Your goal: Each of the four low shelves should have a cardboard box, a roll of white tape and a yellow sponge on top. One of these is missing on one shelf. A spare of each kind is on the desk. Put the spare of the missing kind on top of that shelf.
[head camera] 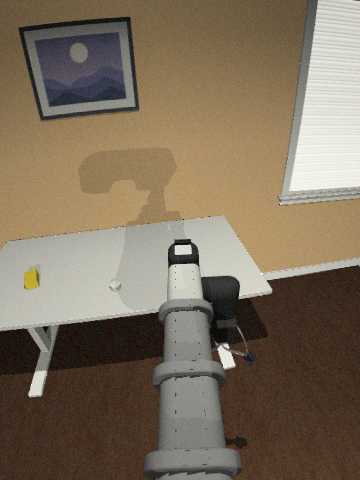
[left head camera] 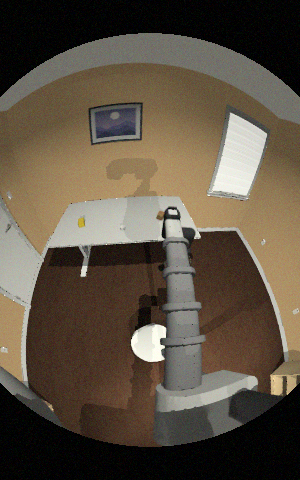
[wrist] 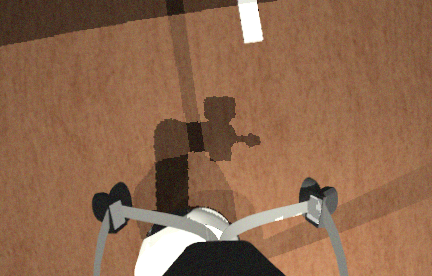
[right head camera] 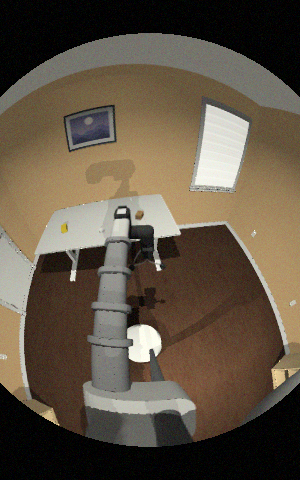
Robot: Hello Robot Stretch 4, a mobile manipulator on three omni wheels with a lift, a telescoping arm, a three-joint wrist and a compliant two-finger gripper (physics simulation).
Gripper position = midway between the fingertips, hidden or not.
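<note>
There is my gripper (head camera: 218,364), which the wrist view also gives me as the gripper (wrist: 215,196). A white desk (right head camera: 83,221) is in sight too.
</note>
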